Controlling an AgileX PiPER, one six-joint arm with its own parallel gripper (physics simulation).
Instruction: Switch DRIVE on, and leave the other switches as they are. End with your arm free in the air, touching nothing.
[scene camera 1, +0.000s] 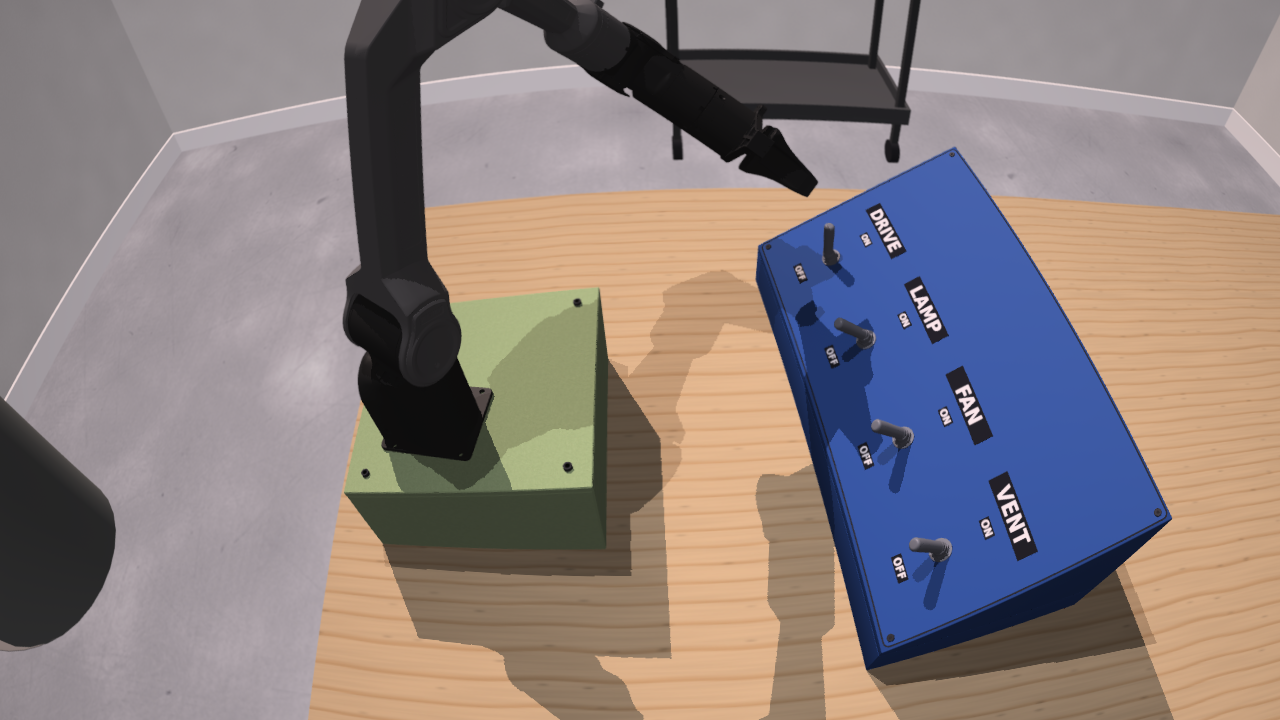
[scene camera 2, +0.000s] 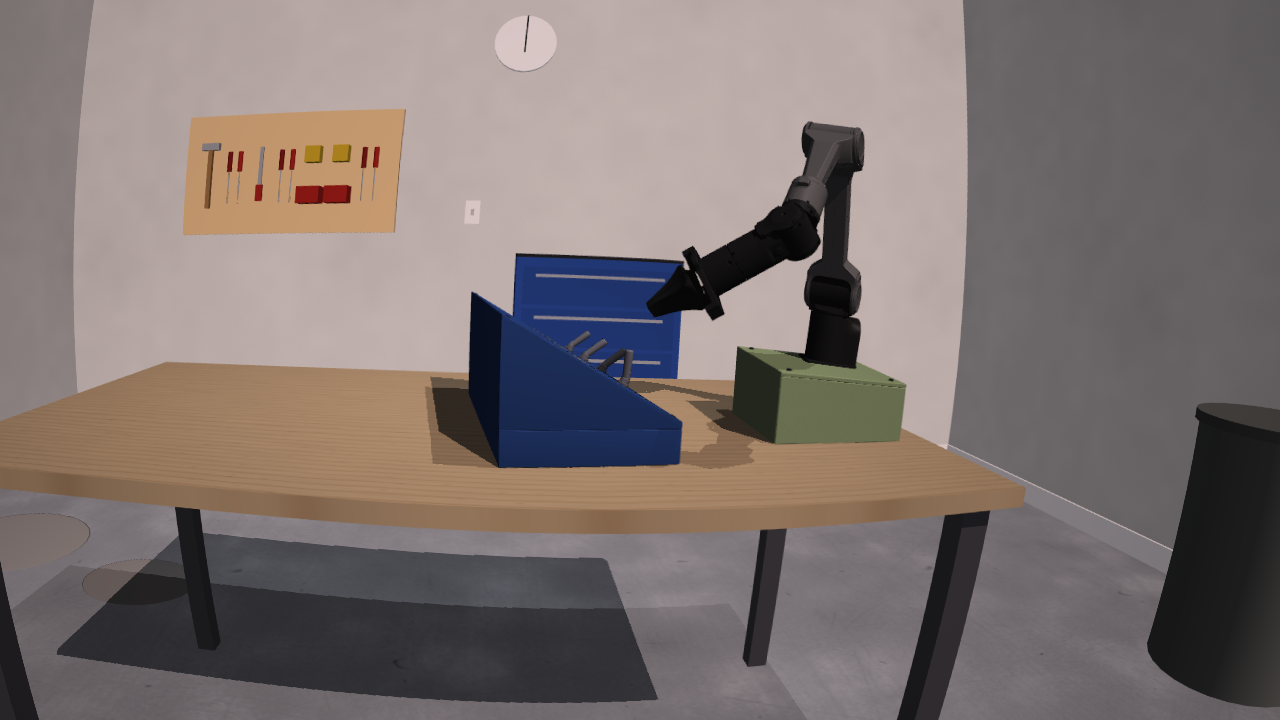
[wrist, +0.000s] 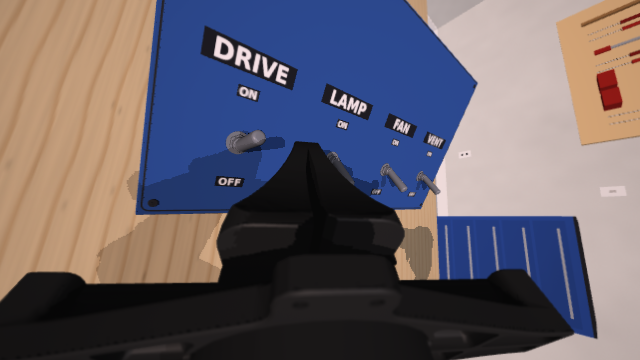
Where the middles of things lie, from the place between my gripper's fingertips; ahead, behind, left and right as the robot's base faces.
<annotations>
My gripper is now 15 cm short of the blue sloped switch panel (scene camera 1: 1016, 457), 14 cm to the left of it and 12 cm above it.
</annotations>
